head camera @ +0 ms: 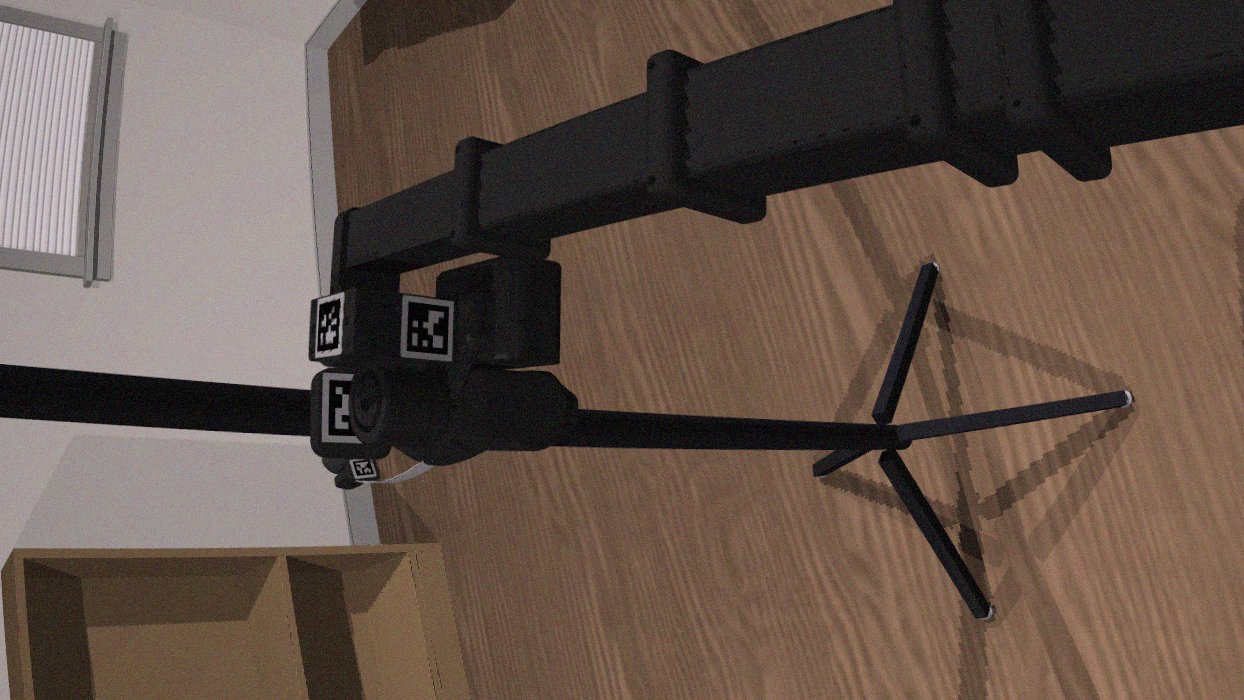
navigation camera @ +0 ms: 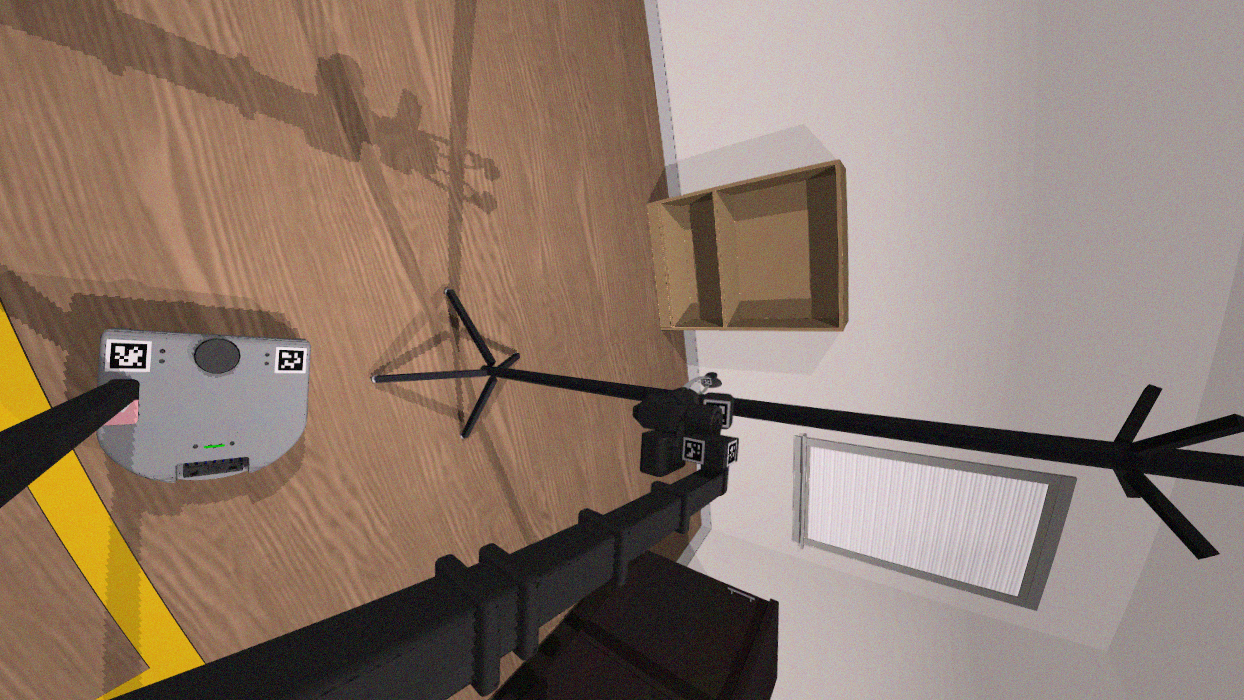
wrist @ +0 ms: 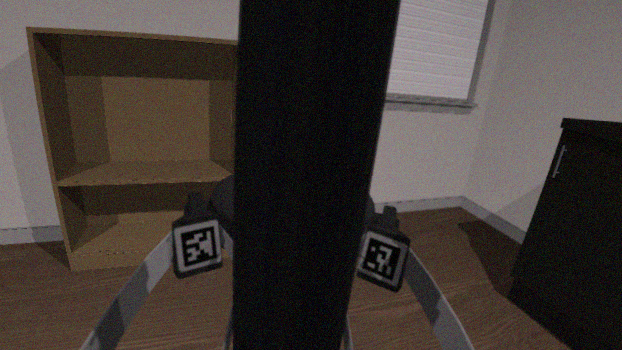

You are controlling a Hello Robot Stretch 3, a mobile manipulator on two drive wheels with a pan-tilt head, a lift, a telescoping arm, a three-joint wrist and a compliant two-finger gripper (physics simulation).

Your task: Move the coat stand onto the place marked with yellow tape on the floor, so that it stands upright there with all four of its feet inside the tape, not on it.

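Seen in the pictures: robot's base, origin of its link: (navigation camera: 218,354).
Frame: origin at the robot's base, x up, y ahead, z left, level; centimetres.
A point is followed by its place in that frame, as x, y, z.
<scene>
The black coat stand (head camera: 713,430) @[60.7, -2.0, -61.2] (navigation camera: 913,426) @[128.4, -1.5, -62.0] (wrist: 310,150) @[100.4, -2.1, -61.6] is upright, with its four feet on the floor or very close to it; the shadows meet the feet. My gripper (head camera: 343,422) @[93.8, -1.9, -72.7] (wrist: 293,205) @[93.8, -1.9, -72.7] is shut on its pole, with a finger on either side in the wrist view; the grip surfaces are partly hidden by the pole. In the head view the wrist hides most of the fingers. The yellow tape (navigation camera: 86,522) @[0.0, -36.7, 20.8] shows at the lower left of the navigation view. The stand is outside it, on the far side of my base.
My grey base (navigation camera: 204,409) @[16.0, -11.0, 1.7] lies between the stand and the tape, partly over the tape's near edge in view. A wooden bookshelf (head camera: 434,609) @[5.4, 40.1, -193.8] (navigation camera: 717,261) @[31.6, 69.8, -212.3] (wrist: 145,172) stands against the wall. A dark cabinet (navigation camera: 695,600) @[55.3, -112.9, -159.7] (wrist: 565,225) @[50.0, -112.2, -161.6] stands beside the arm's far side.
</scene>
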